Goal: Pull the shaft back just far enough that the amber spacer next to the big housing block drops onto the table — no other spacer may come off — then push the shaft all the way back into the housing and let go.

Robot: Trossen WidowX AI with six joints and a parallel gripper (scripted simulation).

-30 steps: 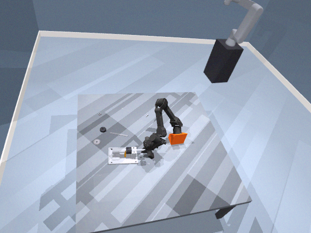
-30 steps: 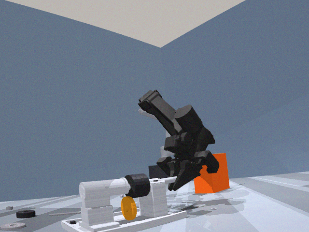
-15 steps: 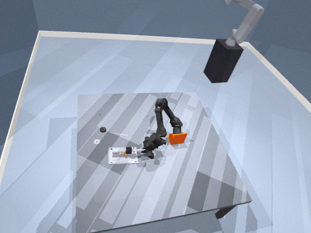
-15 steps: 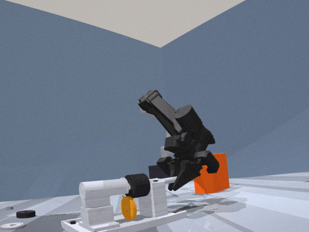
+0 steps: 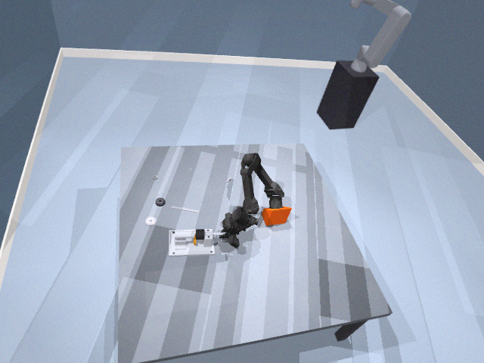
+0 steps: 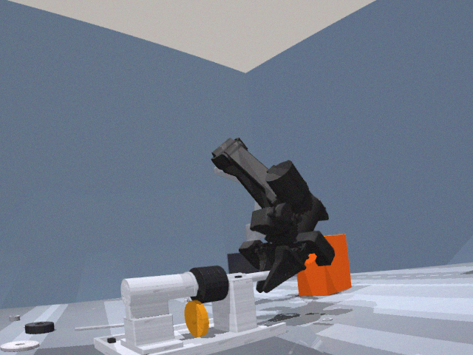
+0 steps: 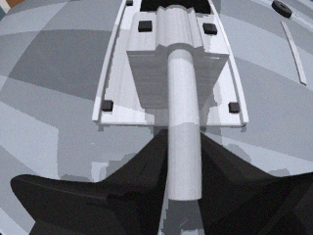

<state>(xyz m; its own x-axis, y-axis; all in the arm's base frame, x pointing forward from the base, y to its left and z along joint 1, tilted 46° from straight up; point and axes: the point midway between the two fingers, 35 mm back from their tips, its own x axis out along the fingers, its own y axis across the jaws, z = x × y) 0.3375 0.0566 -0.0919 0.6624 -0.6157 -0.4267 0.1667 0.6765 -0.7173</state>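
Now: gripper tip 12 cm short of the amber spacer, 2 cm to the left of it and 2 cm above it. From my gripper tip the other things lie so: shaft (4 cm ahead, 2 cm above, 1 cm to the right); then thin rod (25 cm to the right, 13 cm ahead, 5 cm below).
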